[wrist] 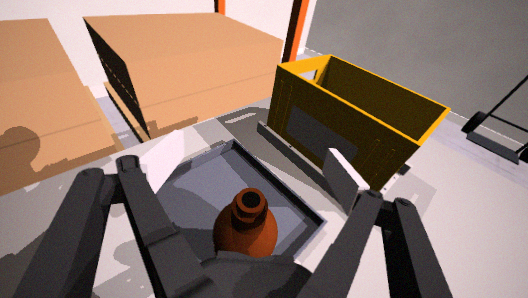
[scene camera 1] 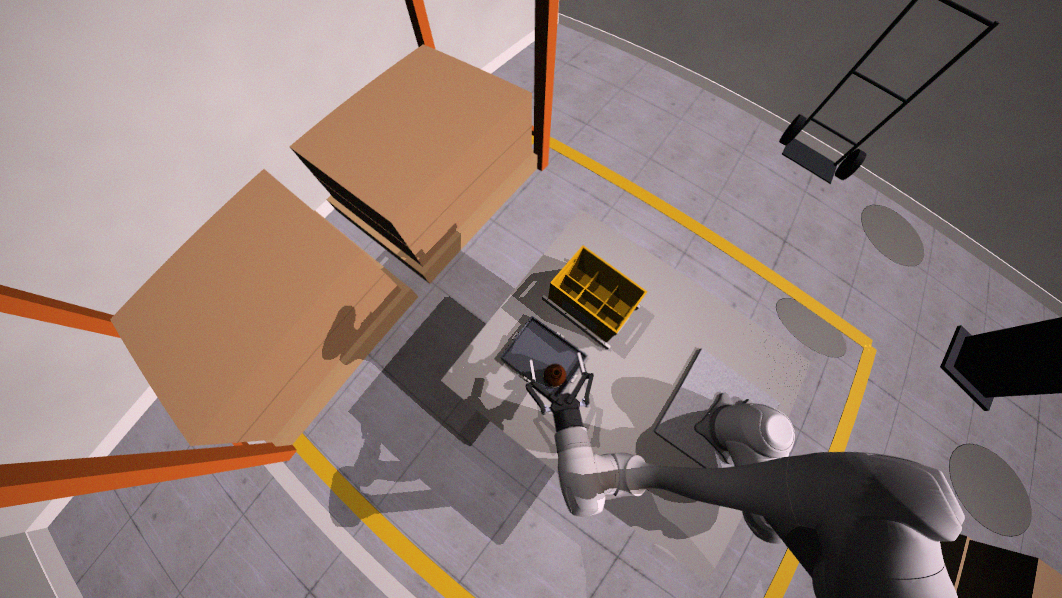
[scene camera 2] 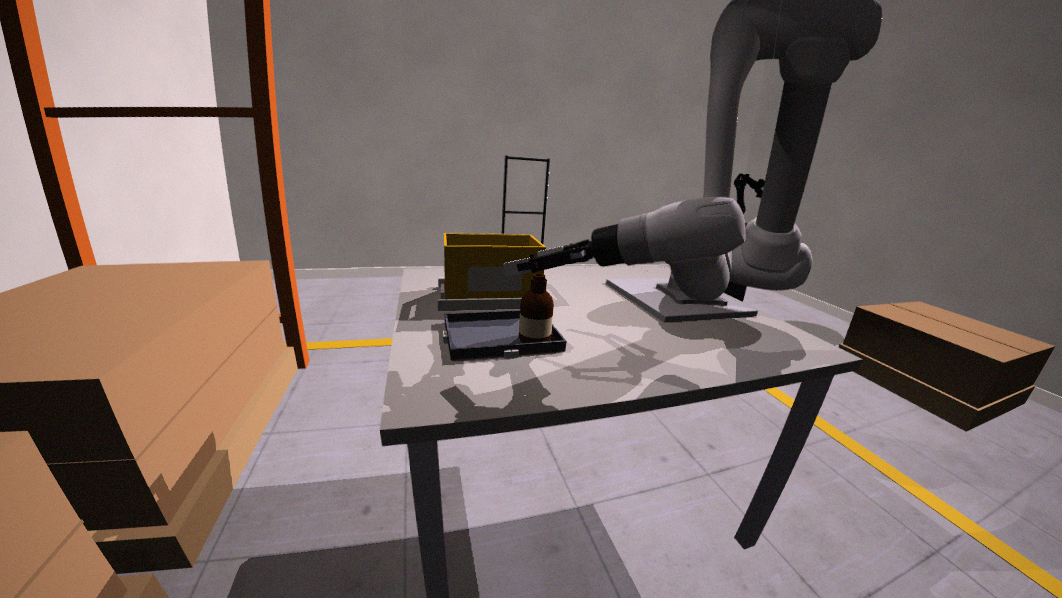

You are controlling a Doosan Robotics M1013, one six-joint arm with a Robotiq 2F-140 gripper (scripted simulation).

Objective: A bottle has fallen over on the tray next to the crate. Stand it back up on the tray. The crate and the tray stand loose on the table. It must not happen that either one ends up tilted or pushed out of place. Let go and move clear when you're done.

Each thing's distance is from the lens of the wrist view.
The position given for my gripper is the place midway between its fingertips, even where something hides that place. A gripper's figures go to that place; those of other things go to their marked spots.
my gripper [wrist: 256,152]: 0.19 m
dark tray [wrist: 198,189]: 0.38 m
brown bottle [wrist: 244,226]: 0.19 m
The marked spots on the brown bottle and the dark tray are 0.20 m apart.
